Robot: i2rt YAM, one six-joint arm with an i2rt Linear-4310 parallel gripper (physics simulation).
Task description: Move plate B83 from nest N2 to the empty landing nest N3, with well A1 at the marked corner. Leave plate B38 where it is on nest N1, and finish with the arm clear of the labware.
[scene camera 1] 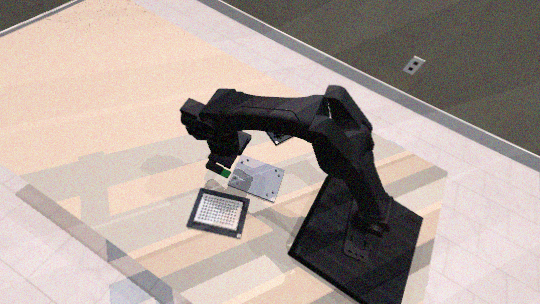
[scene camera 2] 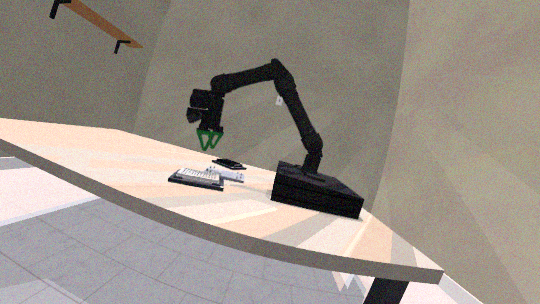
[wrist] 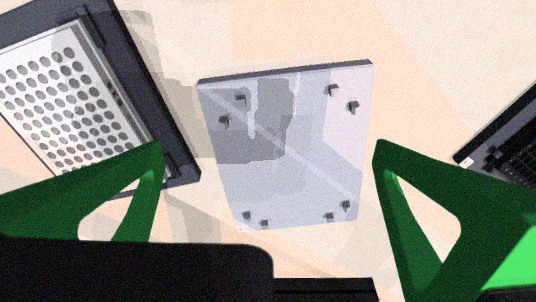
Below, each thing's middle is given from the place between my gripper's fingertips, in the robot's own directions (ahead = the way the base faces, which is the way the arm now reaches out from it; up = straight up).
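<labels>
The grey nest plate with corner pegs (scene camera 1: 252, 176) is 20 mm to the right of my hand, and it is also 80 mm behind my hand and 80 mm below it.
</labels>
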